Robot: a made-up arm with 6 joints. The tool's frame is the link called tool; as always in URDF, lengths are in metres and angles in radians.
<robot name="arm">
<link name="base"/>
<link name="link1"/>
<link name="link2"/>
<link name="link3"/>
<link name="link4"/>
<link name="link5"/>
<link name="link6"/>
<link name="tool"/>
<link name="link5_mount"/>
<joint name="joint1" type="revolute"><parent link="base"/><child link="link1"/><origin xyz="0 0 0.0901" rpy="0 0 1.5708"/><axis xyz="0 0 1"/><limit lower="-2.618" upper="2.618"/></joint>
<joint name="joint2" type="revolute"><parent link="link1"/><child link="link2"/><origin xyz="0 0 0" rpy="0 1.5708 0"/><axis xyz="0 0 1"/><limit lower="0" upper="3.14"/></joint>
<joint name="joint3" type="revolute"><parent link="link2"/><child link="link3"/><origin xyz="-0.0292 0.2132 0" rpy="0 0 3.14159"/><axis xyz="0 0 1"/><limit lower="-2.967" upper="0"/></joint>
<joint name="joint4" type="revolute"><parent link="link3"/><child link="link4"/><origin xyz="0.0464 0.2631 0" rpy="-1.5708 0 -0.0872"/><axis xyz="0 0 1"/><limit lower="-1.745" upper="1.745"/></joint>
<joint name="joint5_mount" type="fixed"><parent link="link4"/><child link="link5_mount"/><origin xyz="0 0 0" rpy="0 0 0"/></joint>
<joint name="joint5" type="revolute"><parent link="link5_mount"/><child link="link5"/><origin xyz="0 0 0" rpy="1.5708 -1.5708 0"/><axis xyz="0 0 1"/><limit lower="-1.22" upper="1.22"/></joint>
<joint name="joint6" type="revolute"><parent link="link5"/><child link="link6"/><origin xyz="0.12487 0.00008 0" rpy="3.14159 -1.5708 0"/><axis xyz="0 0 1"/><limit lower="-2.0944" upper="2.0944"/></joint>
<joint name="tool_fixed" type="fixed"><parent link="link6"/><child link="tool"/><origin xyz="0 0 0" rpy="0 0 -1.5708"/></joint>
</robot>
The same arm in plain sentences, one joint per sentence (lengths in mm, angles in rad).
The arm has six revolute joints in a row. What follows holds with every joint at zero, and every direction is one of the base frame's.
The first joint sits 90.1 mm along +z from the base frame's origin and rotates about +z, from -2.6180 to 2.6180 rad.
The second joint sits at the same point as the first joint and rotates about +y, from 0.0000 to 3.1400 rad.
The third joint sits 213.2 mm along -x and 29.2 mm along +z from the second joint and rotates about +y, from -2.9670 to 0.0000 rad.
The fourth joint sits 263.1 mm along +x and 46.4 mm along +z from the third joint and rotates about the direction (0.9962, 0, 0.0871), from -1.7450 to 1.7450 rad.
The fifth joint sits at the same point as the fourth joint and rotates about +y, from -1.2200 to 1.2200 rad.
The sixth joint sits 124.4 mm along +x and 10.8 mm along +z from the fifth joint and rotates about the direction (0.9962, 0, 0.0871), from -2.0944 to 2.0944 rad.
The tool frame, which is the frame that the pose is given for, sits at the same point as the sixth joint; its axes are the base frame's turned by roll 0.0000, pitch 1.4836 and yaw 0.0000 rad (as in URDF: about the fixed x, then y, then z).

